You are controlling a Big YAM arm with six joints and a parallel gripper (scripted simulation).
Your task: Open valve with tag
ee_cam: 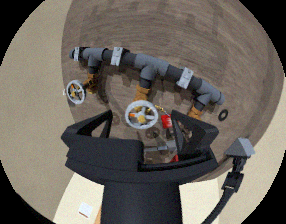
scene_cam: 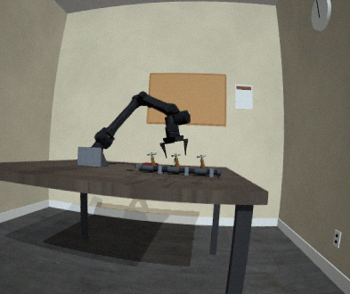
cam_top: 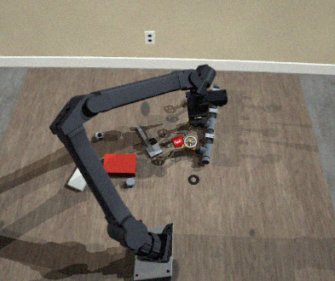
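Now: the red tag 90 mm below my hand, 70 mm behind it and 40 mm to the left of it. Round my hand: grey hammer-like tool (170 mm to the left, 110 mm behind, 90 mm below); small grey cylinder (290 mm behind, 200 mm to the left, 80 mm below); red block (250 mm to the left, 230 mm behind, 80 mm below).
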